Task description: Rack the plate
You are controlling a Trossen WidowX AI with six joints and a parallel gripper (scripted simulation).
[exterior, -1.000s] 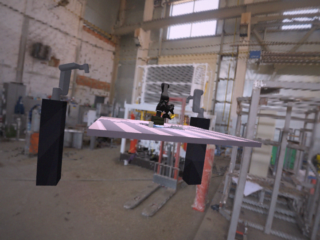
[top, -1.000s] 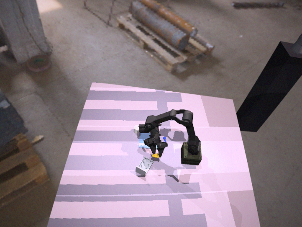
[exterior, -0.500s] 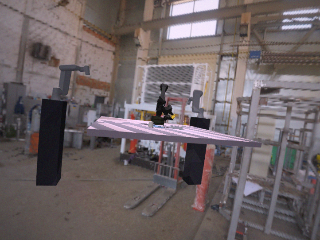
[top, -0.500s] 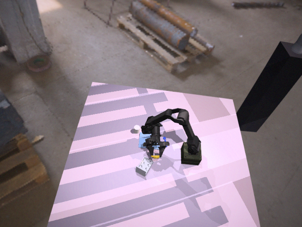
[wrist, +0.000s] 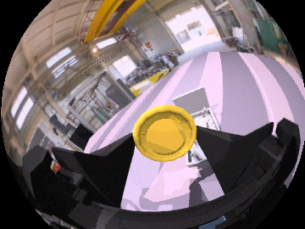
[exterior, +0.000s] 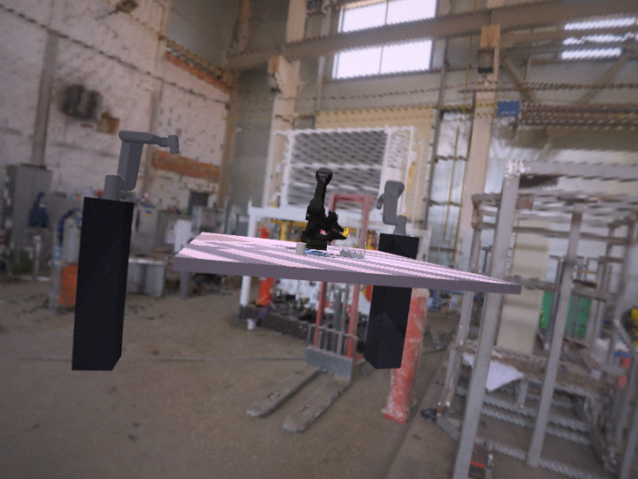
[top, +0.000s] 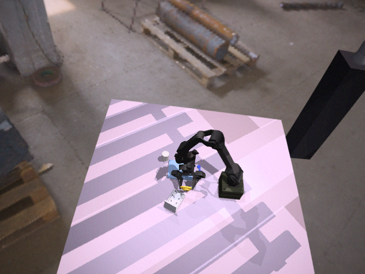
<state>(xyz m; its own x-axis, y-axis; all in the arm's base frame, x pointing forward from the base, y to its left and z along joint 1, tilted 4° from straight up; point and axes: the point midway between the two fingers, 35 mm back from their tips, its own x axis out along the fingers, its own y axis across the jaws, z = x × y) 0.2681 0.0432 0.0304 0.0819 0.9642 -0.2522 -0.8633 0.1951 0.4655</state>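
Right now my gripper tip is 8 cm above the grey dish rack, 5 cm short of it and 3 cm to the right of it. Also, from my gripper tip: yellow plate: 1 cm to the right; then white cup: 26 cm to the right, 13 cm ahead, 8 cm below; then blue spoon: 20 cm to the right, 10 cm below, 9 cm behind.
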